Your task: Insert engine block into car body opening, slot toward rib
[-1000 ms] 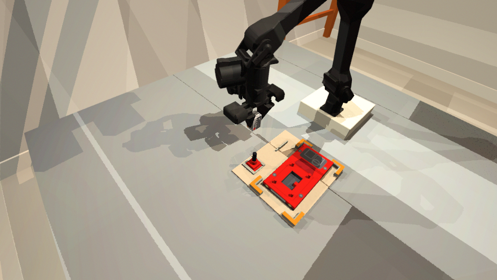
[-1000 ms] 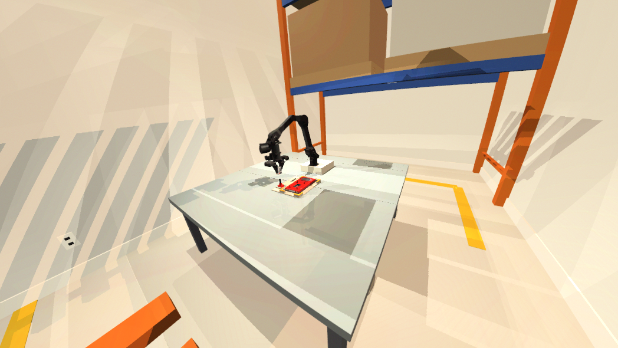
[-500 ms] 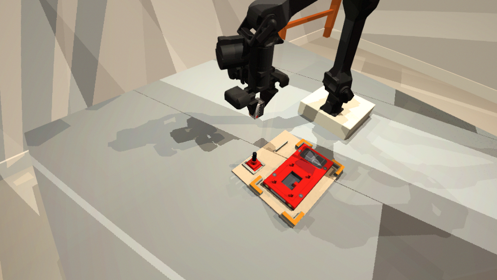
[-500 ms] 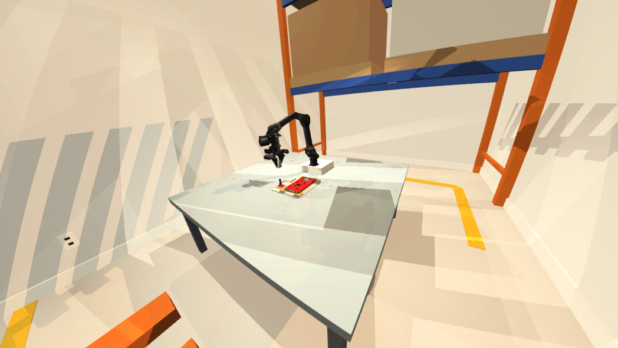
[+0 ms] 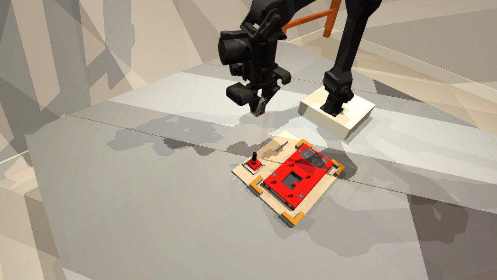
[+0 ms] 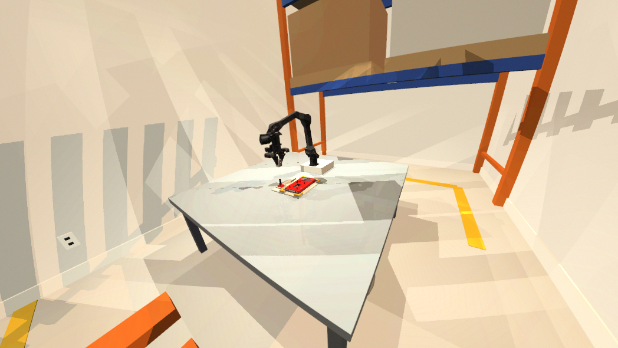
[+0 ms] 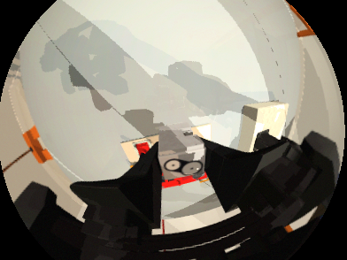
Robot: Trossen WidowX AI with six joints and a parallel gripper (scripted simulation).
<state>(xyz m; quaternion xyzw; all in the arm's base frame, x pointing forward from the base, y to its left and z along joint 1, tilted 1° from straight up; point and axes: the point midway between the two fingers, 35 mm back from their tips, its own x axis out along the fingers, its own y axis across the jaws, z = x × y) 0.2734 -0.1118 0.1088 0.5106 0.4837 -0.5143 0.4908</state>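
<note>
Right now the engine block is 1 cm behind my gripper tip and 1 cm above it.
</note>
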